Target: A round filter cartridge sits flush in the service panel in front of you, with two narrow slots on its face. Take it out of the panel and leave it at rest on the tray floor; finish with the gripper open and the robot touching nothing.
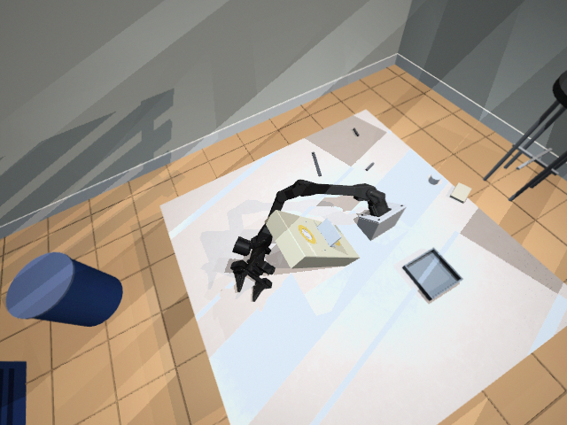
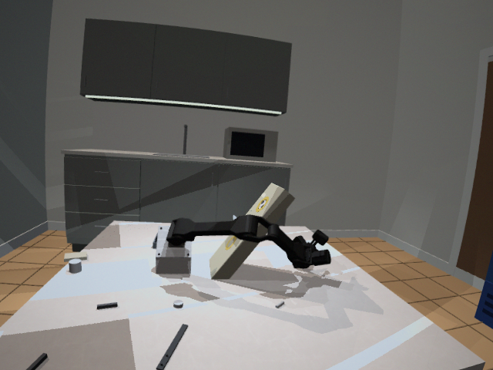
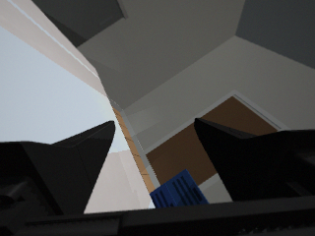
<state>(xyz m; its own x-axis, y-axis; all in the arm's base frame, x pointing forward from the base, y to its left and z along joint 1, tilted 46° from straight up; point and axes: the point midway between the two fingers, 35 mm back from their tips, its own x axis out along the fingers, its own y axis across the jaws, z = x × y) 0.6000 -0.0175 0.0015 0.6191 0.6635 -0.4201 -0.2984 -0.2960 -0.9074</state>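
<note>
The filter cartridge is 270 mm behind my gripper tip, 30 mm to the right of it and 160 mm above it. From my gripper tip the other things lie so: tray (660 mm behind, 270 mm to the left, 110 mm below); beige block (1060 mm behind, 70 mm to the left, 110 mm below).
</note>
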